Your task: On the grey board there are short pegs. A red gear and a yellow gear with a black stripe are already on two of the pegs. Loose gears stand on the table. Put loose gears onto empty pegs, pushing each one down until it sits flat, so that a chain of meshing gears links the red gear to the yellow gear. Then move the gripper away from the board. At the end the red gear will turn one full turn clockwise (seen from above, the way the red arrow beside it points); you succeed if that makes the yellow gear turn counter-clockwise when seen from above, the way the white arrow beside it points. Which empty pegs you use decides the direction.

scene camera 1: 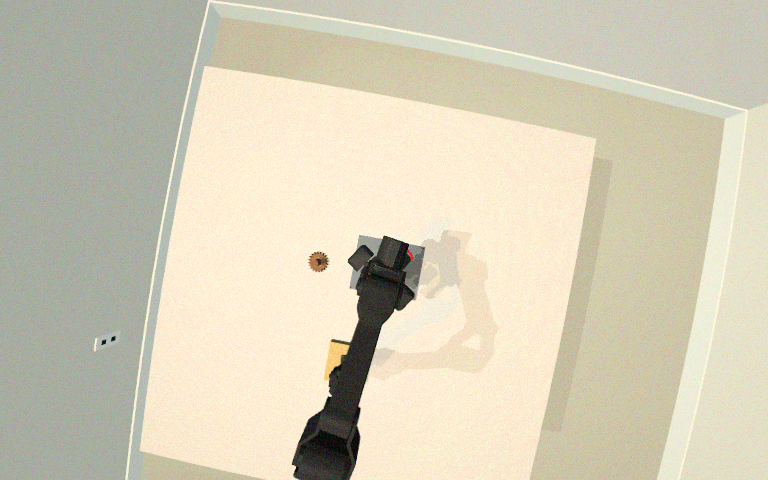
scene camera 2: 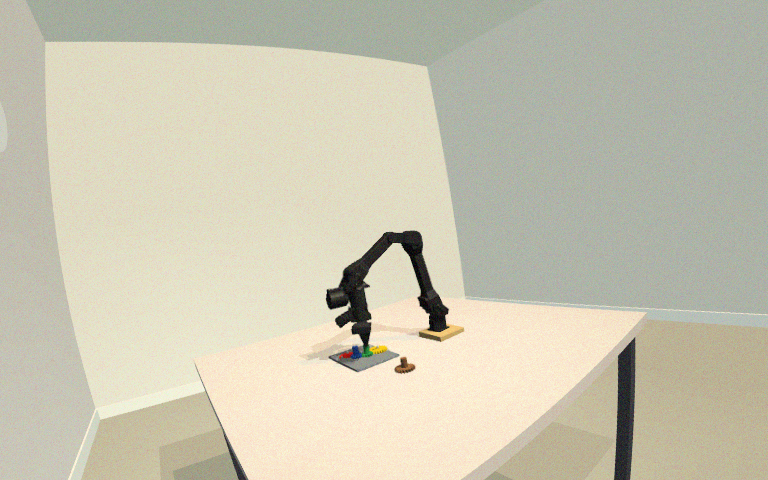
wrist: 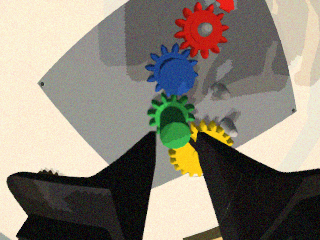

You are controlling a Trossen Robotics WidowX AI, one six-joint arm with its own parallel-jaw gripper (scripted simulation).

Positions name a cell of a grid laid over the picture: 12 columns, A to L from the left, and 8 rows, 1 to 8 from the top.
Labels:
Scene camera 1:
my gripper: F5
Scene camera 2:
my gripper: F6
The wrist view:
my gripper: G5
blue gear: G3
green gear: G4
red gear: H2
yellow gear: G6

